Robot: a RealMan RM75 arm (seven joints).
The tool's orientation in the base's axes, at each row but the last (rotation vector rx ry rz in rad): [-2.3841, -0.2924, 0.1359]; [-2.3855, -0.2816, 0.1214]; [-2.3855, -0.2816, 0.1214]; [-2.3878, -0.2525, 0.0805]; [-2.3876, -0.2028, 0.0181]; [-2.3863, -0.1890, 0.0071]
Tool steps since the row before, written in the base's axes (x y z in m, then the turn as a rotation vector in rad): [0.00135, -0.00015, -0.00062, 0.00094, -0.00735, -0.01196]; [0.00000, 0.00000, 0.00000, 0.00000, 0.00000, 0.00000]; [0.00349, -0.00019, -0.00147, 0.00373, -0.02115, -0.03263]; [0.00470, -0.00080, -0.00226, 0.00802, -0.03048, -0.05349]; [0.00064, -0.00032, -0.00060, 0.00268, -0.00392, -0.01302]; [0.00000, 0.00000, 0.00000, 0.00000, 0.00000, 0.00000]
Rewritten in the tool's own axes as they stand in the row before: [0.00128, 0.00076, 0.00012, -0.00072, 0.01352, 0.00383]; [0.00000, 0.00000, 0.00000, 0.00000, 0.00000, 0.00000]; [0.00336, 0.00172, 0.00038, -0.00109, 0.03787, 0.00954]; [0.00441, 0.00285, 0.00053, 0.00094, 0.05936, 0.01817]; [0.00056, 0.00073, 0.00018, 0.00148, 0.01202, 0.00673]; [0.00000, 0.00000, 0.00000, 0.00000, 0.00000, 0.00000]
